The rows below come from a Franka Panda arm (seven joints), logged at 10 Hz.
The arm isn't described. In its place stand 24 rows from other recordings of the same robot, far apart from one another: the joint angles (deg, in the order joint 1, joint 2, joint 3, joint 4, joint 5, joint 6, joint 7), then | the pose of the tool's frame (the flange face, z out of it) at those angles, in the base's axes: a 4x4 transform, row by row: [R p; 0 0 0 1], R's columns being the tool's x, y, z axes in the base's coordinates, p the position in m.
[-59.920 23.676 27.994 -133.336 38.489 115.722 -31.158] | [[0.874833 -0.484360 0.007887 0.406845], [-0.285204 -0.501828 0.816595 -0.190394], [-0.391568 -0.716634 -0.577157 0.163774], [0 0 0 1]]
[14.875 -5.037 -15.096 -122.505 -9.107 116.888 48.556] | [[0.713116 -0.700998 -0.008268 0.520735], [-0.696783 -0.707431 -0.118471 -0.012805], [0.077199 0.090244 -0.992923 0.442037], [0 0 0 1]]
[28.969 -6.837 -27.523 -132.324 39.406 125.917 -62.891] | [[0.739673 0.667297 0.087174 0.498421], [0.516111 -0.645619 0.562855 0.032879], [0.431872 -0.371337 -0.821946 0.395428], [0 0 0 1]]
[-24.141 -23.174 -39.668 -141.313 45.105 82.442 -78.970] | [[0.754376 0.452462 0.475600 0.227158], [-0.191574 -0.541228 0.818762 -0.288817], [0.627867 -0.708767 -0.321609 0.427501], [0 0 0 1]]
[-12.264 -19.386 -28.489 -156.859 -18.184 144.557 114.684] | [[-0.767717 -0.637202 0.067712 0.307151], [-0.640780 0.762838 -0.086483 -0.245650], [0.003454 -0.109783 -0.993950 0.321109], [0 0 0 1]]
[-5.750 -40.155 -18.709 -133.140 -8.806 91.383 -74.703] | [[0.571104 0.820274 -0.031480 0.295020], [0.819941 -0.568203 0.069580 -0.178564], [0.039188 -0.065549 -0.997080 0.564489], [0 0 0 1]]
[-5.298 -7.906 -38.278 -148.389 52.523 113.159 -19.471] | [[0.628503 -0.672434 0.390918 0.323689], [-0.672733 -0.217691 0.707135 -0.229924], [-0.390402 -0.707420 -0.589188 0.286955], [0 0 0 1]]
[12.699 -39.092 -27.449 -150.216 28.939 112.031 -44.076] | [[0.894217 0.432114 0.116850 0.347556], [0.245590 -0.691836 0.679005 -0.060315], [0.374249 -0.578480 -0.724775 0.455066], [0 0 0 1]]
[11.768 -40.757 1.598 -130.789 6.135 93.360 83.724] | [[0.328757 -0.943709 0.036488 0.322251], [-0.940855 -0.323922 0.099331 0.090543], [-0.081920 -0.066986 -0.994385 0.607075], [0 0 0 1]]
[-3.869 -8.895 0.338 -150.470 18.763 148.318 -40.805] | [[0.913254 0.379018 0.149376 0.433908], [0.356117 -0.920791 0.159137 -0.032848], [0.197860 -0.092137 -0.975891 0.311855], [0 0 0 1]]
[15.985 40.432 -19.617 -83.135 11.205 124.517 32.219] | [[0.794130 -0.605250 0.055037 0.724924], [-0.602637 -0.795936 -0.057564 0.008711], [0.078647 0.012546 -0.996824 0.292143], [0 0 0 1]]
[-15.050 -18.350 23.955 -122.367 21.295 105.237 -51.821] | [[0.589676 0.807436 -0.018150 0.456561], [0.788827 -0.570973 0.227466 0.117729], [0.173301 -0.148448 -0.973617 0.528690], [0 0 0 1]]
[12.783 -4.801 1.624 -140.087 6.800 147.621 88.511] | [[0.190580 -0.962255 0.194280 0.478290], [-0.978766 -0.171042 0.112966 0.120787], [-0.075472 -0.211684 -0.974420 0.354133], [0 0 0 1]]
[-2.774 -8.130 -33.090 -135.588 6.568 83.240 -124.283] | [[0.177643 0.859278 -0.479671 0.317252], [0.824897 0.135782 0.548733 -0.211752], [0.536645 -0.493158 -0.684695 0.344310], [0 0 0 1]]
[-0.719 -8.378 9.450 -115.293 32.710 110.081 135.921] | [[-0.737623 -0.674830 0.022713 0.512023], [-0.577784 0.648239 0.495936 0.120959], [-0.349396 0.352690 -0.868062 0.531549], [0 0 0 1]]
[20.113 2.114 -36.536 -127.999 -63.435 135.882 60.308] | [[0.811265 -0.562643 0.159000 0.518279], [-0.300791 -0.634828 -0.711701 -0.162219], [0.501371 0.529553 -0.684252 0.372743], [0 0 0 1]]
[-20.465 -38.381 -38.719 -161.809 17.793 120.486 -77.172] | [[0.844262 0.354317 0.402096 0.202808], [0.132537 -0.865006 0.483941 -0.249421], [0.519285 -0.355280 -0.777251 0.347432], [0 0 0 1]]
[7.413 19.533 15.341 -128.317 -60.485 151.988 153.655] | [[0.134472 -0.912441 0.386482 0.490824], [-0.953358 -0.225493 -0.200654 0.233779], [0.270234 -0.341473 -0.900205 0.222899], [0 0 0 1]]
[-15.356 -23.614 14.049 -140.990 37.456 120.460 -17.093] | [[0.988935 -0.031958 0.144868 0.428790], [-0.092543 -0.896118 0.434061 0.022355], [0.115947 -0.442664 -0.889159 0.450784], [0 0 0 1]]
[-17.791 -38.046 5.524 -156.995 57.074 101.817 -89.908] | [[0.534309 0.838697 0.105360 0.327555], [0.474648 -0.400825 0.783613 0.002046], [0.699445 -0.368682 -0.612250 0.420284], [0 0 0 1]]
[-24.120 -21.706 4.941 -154.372 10.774 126.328 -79.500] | [[0.604201 0.794840 -0.056311 0.354820], [0.792490 -0.592040 0.146450 -0.118803], [0.083065 -0.133111 -0.987614 0.341220], [0 0 0 1]]
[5.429 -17.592 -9.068 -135.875 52.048 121.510 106.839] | [[-0.645154 -0.722491 0.248563 0.463910], [-0.403212 0.598279 0.692447 0.003432], [-0.648997 0.346511 -0.677299 0.463200], [0 0 0 1]]
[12.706 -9.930 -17.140 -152.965 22.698 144.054 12.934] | [[0.816772 -0.573082 0.066788 0.411480], [-0.567568 -0.777270 0.271511 -0.031346], [-0.103686 -0.259669 -0.960115 0.292243], [0 0 0 1]]
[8.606 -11.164 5.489 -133.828 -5.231 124.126 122.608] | [[-0.272588 -0.960911 0.048428 0.464712], [-0.959694 0.267973 -0.084725 0.113699], [0.068436 -0.069571 -0.995227 0.416250], [0 0 0 1]]
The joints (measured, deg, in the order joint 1, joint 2, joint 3, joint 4, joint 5, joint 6, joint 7), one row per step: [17.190 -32.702 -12.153 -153.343 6.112 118.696 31.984]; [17.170 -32.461 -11.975 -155.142 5.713 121.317 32.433]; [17.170 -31.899 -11.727 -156.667 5.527 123.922 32.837]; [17.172 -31.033 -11.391 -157.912 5.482 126.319 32.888]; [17.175 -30.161 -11.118 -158.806 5.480 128.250 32.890]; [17.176 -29.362 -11.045 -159.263 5.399 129.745 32.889]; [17.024 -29.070 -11.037 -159.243 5.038 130.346 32.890]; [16.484 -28.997 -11.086 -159.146 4.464 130.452 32.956]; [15.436 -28.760 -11.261 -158.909 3.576 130.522 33.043]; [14.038 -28.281 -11.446 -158.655 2.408 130.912 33.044]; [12.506 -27.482 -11.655 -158.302 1.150 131.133 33.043]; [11.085 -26.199 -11.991 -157.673 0.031 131.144 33.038]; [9.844 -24.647 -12.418 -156.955 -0.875 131.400 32.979]
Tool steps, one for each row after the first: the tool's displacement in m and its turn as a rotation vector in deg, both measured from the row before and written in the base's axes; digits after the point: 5 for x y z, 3 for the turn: [-0.00255 0.00089 -0.01184 -0.571 -0.564 -0.416]; [-0.00158 0.00150 -0.01141 -0.478 -0.505 -0.409]; [-0.00095 0.00199 -0.01116 -0.455 -0.346 -0.039]; [-0.00046 0.00154 -0.00911 -0.374 -0.223 -0.009]; [0.00081 0.00033 -0.00606 -0.288 -0.280 -0.090]; [0.00148 -0.00108 -0.00075 -0.315 -0.391 -0.012]; [0.00119 -0.00384 0.00038 -0.409 -0.201 -0.302]; [0.00227 -0.00783 0.00030 -0.620 -0.166 -0.744]; [0.00304 -0.01027 -0.00060 -0.873 -0.297 -0.879]; [0.00310 -0.01140 -0.00212 -1.005 0.102 -0.952]; [0.00394 -0.01166 -0.00349 -0.935 0.563 -1.035]; [0.00457 -0.01130 -0.00432 -0.779 0.536 -1.046]
